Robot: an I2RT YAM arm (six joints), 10 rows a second.
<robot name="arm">
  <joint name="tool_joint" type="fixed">
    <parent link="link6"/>
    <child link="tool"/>
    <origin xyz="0 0 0"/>
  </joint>
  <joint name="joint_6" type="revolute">
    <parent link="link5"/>
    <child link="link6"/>
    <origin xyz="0 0.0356 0.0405" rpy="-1.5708 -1.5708 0"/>
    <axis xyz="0 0 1"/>
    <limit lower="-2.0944" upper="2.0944"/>
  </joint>
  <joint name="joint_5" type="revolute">
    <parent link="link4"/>
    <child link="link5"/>
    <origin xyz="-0.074 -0.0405 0.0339" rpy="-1.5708 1.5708 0"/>
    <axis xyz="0 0 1"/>
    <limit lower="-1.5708" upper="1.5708"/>
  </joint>
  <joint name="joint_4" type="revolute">
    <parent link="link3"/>
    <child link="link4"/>
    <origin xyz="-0.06 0.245 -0.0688" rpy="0 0 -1.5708"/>
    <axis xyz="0 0 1"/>
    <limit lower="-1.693" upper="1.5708"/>
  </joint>
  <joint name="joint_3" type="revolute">
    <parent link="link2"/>
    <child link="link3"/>
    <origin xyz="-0.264 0 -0.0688" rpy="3.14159 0 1.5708"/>
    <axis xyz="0 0 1"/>
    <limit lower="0" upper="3.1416"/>
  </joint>
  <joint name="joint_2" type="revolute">
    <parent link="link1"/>
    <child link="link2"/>
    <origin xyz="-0.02 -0.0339 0.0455" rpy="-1.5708 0 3.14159"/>
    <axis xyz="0 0 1"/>
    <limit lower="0" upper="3.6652"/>
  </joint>
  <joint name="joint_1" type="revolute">
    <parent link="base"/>
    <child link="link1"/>
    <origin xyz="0 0 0.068" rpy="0 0 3.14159"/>
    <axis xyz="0 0 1"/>
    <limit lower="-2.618" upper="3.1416"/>
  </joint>
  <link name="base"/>
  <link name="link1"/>
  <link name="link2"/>
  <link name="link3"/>
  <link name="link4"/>
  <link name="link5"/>
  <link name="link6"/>
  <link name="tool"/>
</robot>
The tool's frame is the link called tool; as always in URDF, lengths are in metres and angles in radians.
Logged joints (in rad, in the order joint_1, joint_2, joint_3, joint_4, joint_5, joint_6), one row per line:
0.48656 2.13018 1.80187 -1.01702 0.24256 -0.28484
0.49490 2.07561 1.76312 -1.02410 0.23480 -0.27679
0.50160 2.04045 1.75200 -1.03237 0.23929 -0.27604
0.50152 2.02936 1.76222 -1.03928 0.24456 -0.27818
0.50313 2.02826 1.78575 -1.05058 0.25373 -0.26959
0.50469 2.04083 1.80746 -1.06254 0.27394 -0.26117
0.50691 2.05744 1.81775 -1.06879 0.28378 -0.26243
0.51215 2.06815 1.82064 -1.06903 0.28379 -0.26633
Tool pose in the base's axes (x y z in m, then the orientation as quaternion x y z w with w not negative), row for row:
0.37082 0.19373 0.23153 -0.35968 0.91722 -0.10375 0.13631
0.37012 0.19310 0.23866 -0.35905 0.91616 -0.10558 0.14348
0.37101 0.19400 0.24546 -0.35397 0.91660 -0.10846 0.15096
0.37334 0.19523 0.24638 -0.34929 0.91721 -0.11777 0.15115
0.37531 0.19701 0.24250 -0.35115 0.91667 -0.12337 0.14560
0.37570 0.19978 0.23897 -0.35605 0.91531 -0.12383 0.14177
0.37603 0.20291 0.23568 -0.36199 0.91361 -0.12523 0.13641
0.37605 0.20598 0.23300 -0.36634 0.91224 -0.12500 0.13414
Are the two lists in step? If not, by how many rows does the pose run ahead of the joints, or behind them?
The pose runs 2 rows ahead of the joints: the pose in row i belongs to the joints in row i + 2.
